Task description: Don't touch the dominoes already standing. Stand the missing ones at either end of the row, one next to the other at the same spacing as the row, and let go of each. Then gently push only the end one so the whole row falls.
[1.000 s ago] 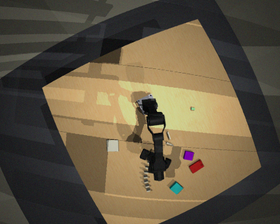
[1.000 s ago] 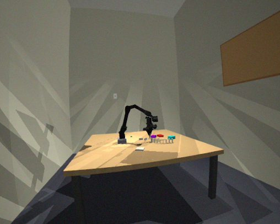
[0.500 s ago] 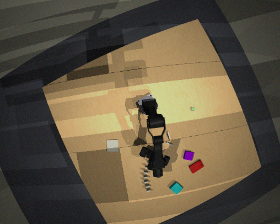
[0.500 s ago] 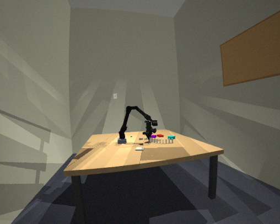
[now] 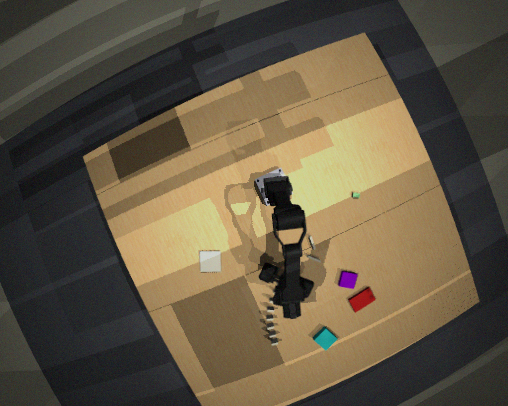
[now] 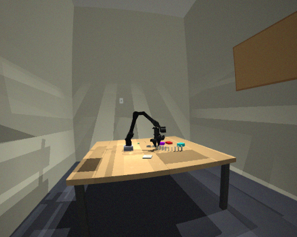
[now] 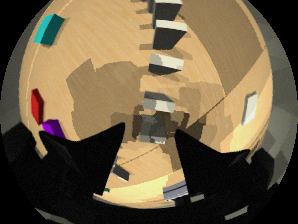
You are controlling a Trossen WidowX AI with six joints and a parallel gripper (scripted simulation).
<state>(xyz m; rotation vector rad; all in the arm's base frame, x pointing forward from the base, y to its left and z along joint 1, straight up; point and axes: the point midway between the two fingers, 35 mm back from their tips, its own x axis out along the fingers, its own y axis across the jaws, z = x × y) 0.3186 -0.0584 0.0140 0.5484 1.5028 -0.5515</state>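
Right now my gripper tip is 10 cm short of the purple block, 23 cm to the right of it and 2 cm above it. From my gripper tip the other things lie so: cyan block (30 cm ahead, 8 cm to the left, 1 cm below); red block (20 cm ahead, 27 cm to the left, 2 cm below); flat white tile (13 cm behind, 25 cm to the right, 3 cm below).
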